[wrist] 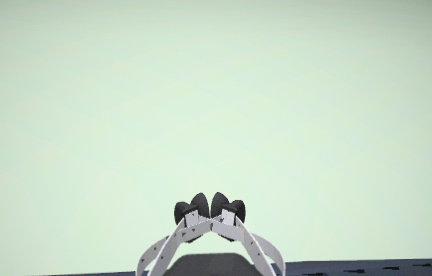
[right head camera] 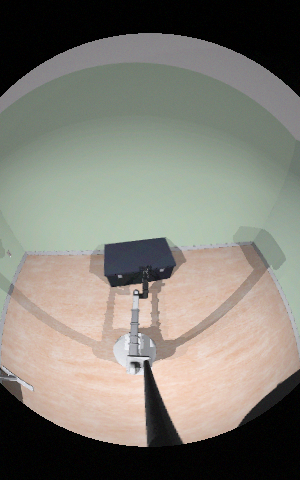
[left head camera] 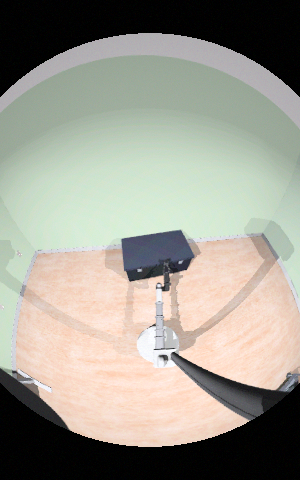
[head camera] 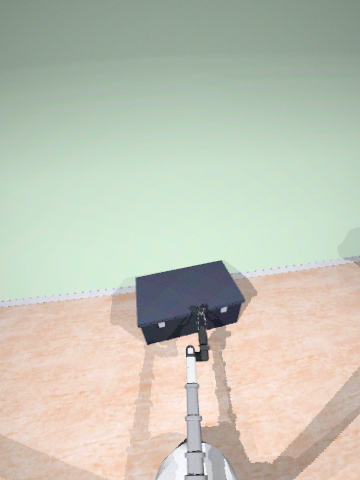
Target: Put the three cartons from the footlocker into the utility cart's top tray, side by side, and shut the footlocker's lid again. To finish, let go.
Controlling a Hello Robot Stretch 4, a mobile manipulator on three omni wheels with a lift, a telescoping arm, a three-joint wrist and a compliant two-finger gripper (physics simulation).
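Frame: origin at the robot's base, x ahead, y left, z up, level; metres.
Where they show: gripper, fingertip midpoint: [wrist: 209,208] [right head camera: 145,265] [left head camera: 165,258] [head camera: 200,305].
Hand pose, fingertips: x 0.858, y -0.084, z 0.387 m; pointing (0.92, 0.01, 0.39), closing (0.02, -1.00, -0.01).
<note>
After its pixels a point has its place.
The dark blue footlocker [head camera: 185,292] @[x 1.024, y 0.019, z 0.324 m] [left head camera: 155,248] @[x 1.045, y 0.018, z 0.324 m] [right head camera: 137,255] @[x 1.044, y 0.011, z 0.325 m] stands against the wall with its lid down, two pale latches on its front. Whether the lid is fully seated is too fine to tell. A strip of the footlocker [wrist: 350,266] @[x 0.954, y -0.253, z 0.324 m] shows along the bottom of the wrist view. My gripper [head camera: 201,307] @[x 0.858, y -0.084, z 0.387 m] [left head camera: 166,261] @[x 0.858, y -0.084, z 0.387 m] [right head camera: 145,269] @[x 0.858, y -0.084, z 0.387 m] [wrist: 209,208] @[x 0.858, y -0.084, z 0.387 m] is shut, its fingertips close together with nothing between them. It is at the lid's front edge, right of the middle; contact cannot be told. The cartons do not show, and I cannot make out the utility cart's top tray.
The green wall [head camera: 180,200] @[x 1.398, y 0.022, z 0.952 m] rises directly behind the footlocker. My extended arm [head camera: 193,400] @[x 0.328, y -0.005, z 0.374 m] [left head camera: 159,320] @[x 0.225, y -0.002, z 0.376 m] [right head camera: 134,325] @[x 0.241, y -0.004, z 0.376 m] reaches over the wooden floor. Pale metal bars [left head camera: 42,384] [right head camera: 22,383] show at the lower left edge, and a grey metal part [left head camera: 290,382] at the lower right of the left head view.
</note>
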